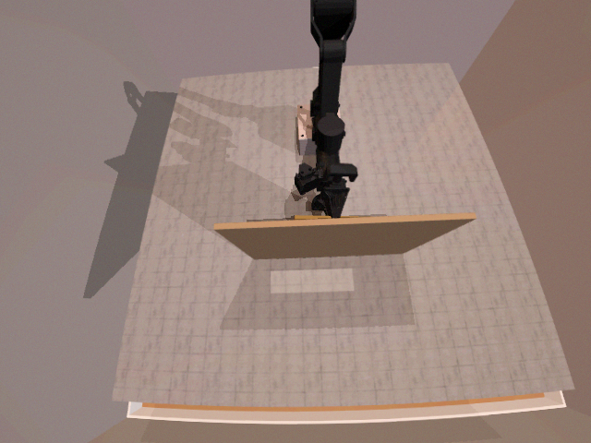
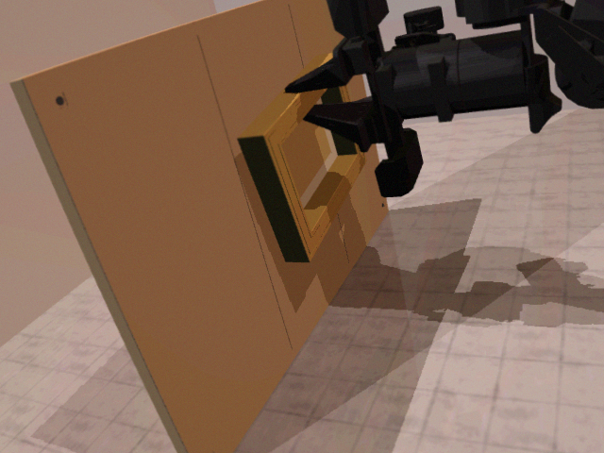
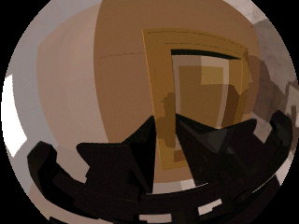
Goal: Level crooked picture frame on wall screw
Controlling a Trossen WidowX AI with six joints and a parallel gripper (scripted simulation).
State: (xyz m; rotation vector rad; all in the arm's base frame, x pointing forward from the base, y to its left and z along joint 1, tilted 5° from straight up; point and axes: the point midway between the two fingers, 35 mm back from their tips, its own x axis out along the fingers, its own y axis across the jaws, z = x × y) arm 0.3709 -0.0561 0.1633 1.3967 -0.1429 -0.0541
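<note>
My gripper tip is 5 cm above the golden picture frame and 1 cm to the left of it. Also, from my gripper tip: brown wall board 7 cm below, 2 cm ahead.
</note>
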